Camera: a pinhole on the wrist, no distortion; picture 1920 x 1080 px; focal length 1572.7 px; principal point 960.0 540.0 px. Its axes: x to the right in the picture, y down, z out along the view. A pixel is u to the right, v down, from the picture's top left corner.
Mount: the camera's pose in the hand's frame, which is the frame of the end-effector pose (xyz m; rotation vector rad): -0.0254 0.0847 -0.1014 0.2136 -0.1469 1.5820
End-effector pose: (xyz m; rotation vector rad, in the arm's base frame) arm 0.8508 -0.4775 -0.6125 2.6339 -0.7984 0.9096
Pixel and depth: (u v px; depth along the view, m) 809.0 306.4 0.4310
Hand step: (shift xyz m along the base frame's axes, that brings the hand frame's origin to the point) 0.2193 -0.1008 -0.2036
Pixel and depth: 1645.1 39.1 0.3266
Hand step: 0.0946 -0.2577 -0.1255
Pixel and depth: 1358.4 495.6 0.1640
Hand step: -0.0260 -0.0927 -0.0570
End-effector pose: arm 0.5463 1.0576 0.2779 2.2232 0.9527 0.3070
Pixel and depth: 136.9 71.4 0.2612
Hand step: 0.0424 0.0392 -0.1620
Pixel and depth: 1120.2 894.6 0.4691
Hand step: 0.1027 -0.2761 -0.2511
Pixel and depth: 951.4 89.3 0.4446
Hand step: 0.2252 -0.0700 -0.2557
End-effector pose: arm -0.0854 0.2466 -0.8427 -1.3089 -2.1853 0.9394
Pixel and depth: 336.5 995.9 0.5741
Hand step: -0.3545 -0.3700 -0.0851
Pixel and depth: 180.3 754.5 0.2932
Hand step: -0.1501 -0.1359 -0.0138
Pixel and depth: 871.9 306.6 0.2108
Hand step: -0.0565 -0.0111 -0.0870
